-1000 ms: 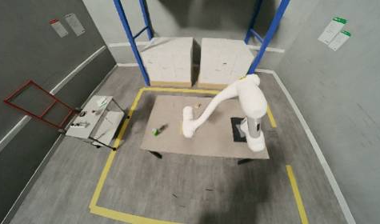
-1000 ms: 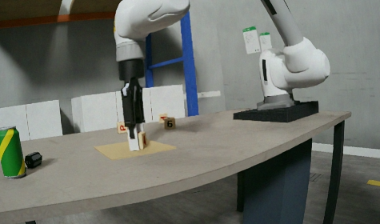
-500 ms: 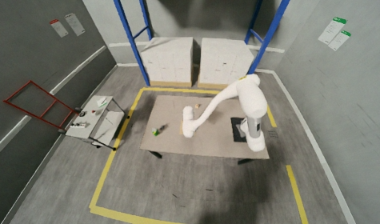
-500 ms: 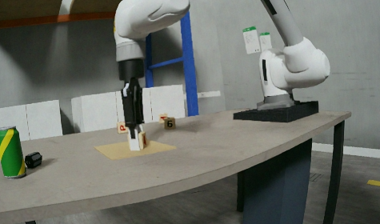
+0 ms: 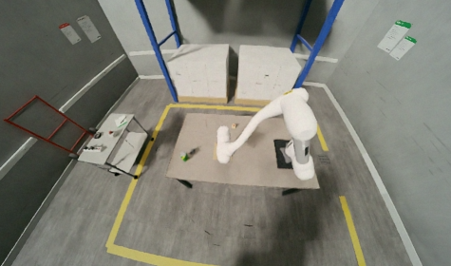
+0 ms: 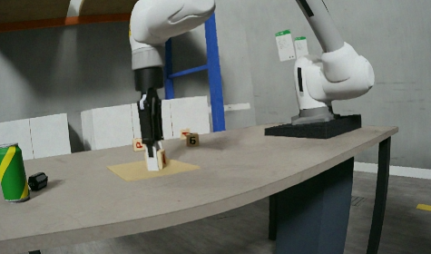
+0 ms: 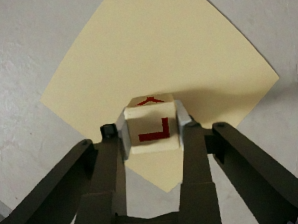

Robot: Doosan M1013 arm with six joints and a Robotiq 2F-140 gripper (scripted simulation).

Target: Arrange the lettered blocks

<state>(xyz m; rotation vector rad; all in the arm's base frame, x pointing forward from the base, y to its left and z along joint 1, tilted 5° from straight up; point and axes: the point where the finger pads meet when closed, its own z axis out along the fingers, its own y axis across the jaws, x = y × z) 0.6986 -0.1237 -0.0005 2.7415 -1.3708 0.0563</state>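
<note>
My hand is 3 cm to the left of the tan mat, 3 cm above it and 1 cm short of it. From my hand the other things lie so: block 45 cm behind, 40 cm to the right, 1 cm below; then small black object 34 cm ahead, 7 cm to the right, 2 cm below; then yellow can 41 cm ahead, 3 cm above, 1 cm to the left.
</note>
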